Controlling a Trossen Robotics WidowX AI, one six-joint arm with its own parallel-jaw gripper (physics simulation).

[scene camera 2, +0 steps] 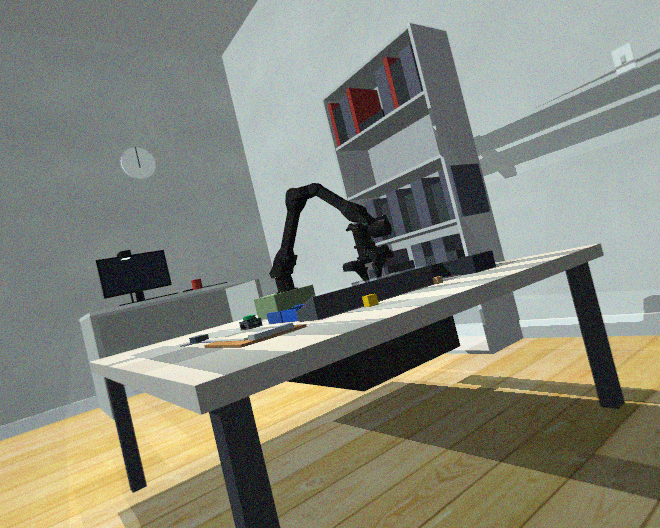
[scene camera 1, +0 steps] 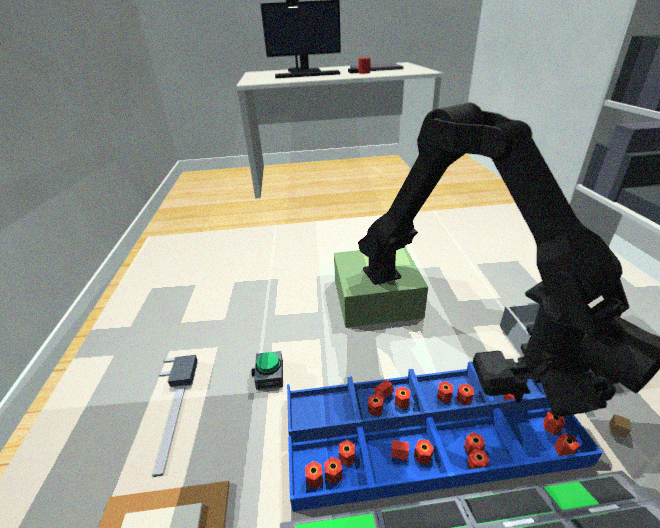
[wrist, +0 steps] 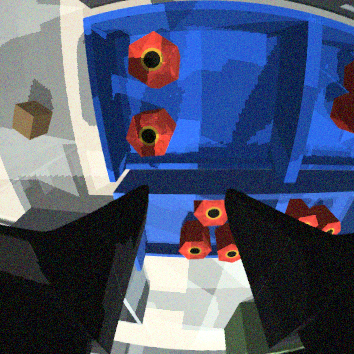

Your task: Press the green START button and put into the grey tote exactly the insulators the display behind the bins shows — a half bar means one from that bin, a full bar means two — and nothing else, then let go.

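Places are measured from the arm's base along level axes (x right, y back, z down), in centimetres.
Pixels of known places: gripper, fingertip midpoint: [scene camera 1: 532, 398] [wrist: 187, 194]; arm's base, origin of the base link: [scene camera 2: 286, 291] [scene camera 1: 381, 273].
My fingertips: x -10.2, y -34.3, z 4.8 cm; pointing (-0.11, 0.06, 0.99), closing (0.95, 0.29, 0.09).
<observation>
Ahead of a thing's pixels: the offset from my fingertips to its top centre. "spot": to the spot under its first point.
My gripper [scene camera 1: 535, 397] [scene camera 2: 371, 276] [wrist: 187, 194] is partly open, with nothing between its fingers, above the right end of the blue bins @[dx +22.8, dy -0.5, dz +0.2 cm] [scene camera 1: 385, 491]. In the wrist view three orange-red insulators @[dx +1.3, dy +2.2, dz +0.6 cm] [wrist: 213, 213] lie in the bin beyond the divider, between and beside the fingertips. Two insulators @[dx -0.1, dy -7.2, dz +0.6 cm] [wrist: 153, 60] @[dx -1.3, dy -3.6, dz +0.6 cm] [scene camera 1: 554, 422] lie in the neighbouring end bin. The green START button @[dx +38.1, dy +22.6, dz -0.5 cm] [scene camera 1: 268, 362] [scene camera 2: 249, 318] stands left of the bins. The grey tote @[dx -14.6, dy +9.8, dz -1.8 cm] [scene camera 1: 516, 325] [wrist: 138, 292] is partly behind the arm; its inside is hidden. The display @[spot: dx +14.4, dy -11.7, dz -1.1 cm] [scene camera 1: 509, 504] shows a wide green bar at left and a shorter one at right; its lower part is cut off.
A green block [scene camera 1: 385, 305] [scene camera 2: 283, 301] carries the arm. A brown cube @[dx -10.9, dy -7.1, dz +1.6 cm] [scene camera 1: 620, 425] [wrist: 32, 120] lies beyond the bins' right end. A yellow cube @[dx +31.2, dy -21.3, dz +0.8 cm] [scene camera 2: 369, 300] is near the display. A caliper @[dx +56.3, dy +21.5, dz +1.7 cm] [scene camera 1: 170, 429] and an orange-brown board @[spot: dx +49.2, dy +3.2, dz +3.0 cm] [scene camera 1: 216, 498] lie at the left.
</observation>
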